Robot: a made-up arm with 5 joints. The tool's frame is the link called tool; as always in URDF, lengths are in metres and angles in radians.
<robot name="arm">
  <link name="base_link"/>
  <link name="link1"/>
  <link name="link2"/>
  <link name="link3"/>
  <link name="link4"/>
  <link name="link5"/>
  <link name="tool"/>
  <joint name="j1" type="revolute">
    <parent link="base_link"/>
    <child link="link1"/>
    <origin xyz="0 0 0.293" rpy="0 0 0"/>
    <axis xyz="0 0 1"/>
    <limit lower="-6.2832" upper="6.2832" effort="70" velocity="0.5"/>
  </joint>
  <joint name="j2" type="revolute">
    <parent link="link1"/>
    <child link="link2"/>
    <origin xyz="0 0 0" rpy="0 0 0"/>
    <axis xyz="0 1 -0.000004"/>
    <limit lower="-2.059" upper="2.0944" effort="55" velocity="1.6"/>
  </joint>
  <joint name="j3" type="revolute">
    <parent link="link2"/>
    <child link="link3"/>
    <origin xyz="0.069 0 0.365" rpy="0 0 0"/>
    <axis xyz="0 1 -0.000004"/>
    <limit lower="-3.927" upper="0.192" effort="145" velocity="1.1"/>
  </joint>
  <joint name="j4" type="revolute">
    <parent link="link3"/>
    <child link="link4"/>
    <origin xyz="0.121 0 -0.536" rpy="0 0 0"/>
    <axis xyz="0 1 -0.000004"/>
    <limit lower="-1.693" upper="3.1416" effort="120" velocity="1.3"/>
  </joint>
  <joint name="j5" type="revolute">
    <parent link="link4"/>
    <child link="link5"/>
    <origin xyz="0.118 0 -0.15" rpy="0 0 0"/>
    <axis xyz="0 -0.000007 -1"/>
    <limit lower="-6.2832" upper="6.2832" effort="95" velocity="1.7"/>
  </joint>
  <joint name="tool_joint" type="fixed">
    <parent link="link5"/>
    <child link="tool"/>
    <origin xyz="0 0 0" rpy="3.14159 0 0"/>
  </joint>
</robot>
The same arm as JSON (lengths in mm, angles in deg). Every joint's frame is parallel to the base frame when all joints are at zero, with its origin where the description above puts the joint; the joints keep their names.
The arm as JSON. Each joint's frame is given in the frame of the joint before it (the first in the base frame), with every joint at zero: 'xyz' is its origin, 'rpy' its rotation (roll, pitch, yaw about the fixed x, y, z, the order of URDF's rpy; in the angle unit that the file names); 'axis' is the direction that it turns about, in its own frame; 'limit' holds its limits. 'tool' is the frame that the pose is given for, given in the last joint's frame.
{"units": {"length": "mm", "angle": "deg"}, "joints": [{"name": "j1", "type": "revolute", "origin": {"xyz": [0.0, 0.0, 293.0], "rpy": [0.0, 0.0, 0.0]}, "axis": [0.0, 0.0, 1.0], "limit": {"lower": -360.0, "upper": 360.0}}, {"name": "j2", "type": "revolute", "origin": {"xyz": [0.0, 0.0, 0.0], "rpy": [0.0, 0.0, 0.0]}, "axis": [0.0, 1.0, 0.0], "limit": {"lower": -117.97, "upper": 120.0}}, {"name": "j3", "type": "revolute", "origin": {"xyz": [69.0, 0.0, 365.0], "rpy": [0.0, 0.0, 0.0]}, "axis": [0.0, 1.0, 0.0], "limit": {"lower": -225.0, "upper": 11.0}}, {"name": "j4", "type": "revolute", "origin": {"xyz": [121.0, 0.0, -536.0], "rpy": [0.0, 0.0, 0.0]}, "axis": [0.0, 1.0, 0.0], "limit": {"lower": -97.0, "upper": 180.0}}, {"name": "j5", "type": "revolute", "origin": {"xyz": [118.0, 0.0, -150.0], "rpy": [0.0, 0.0, 0.0]}, "axis": [0.0, 0.0, -1.0], "limit": {"lower": -360.0, "upper": 360.0}}], "tool": {"origin": {"xyz": [0.0, 0.0, 0.0], "rpy": [180.0, 0.0, 0.0]}}}
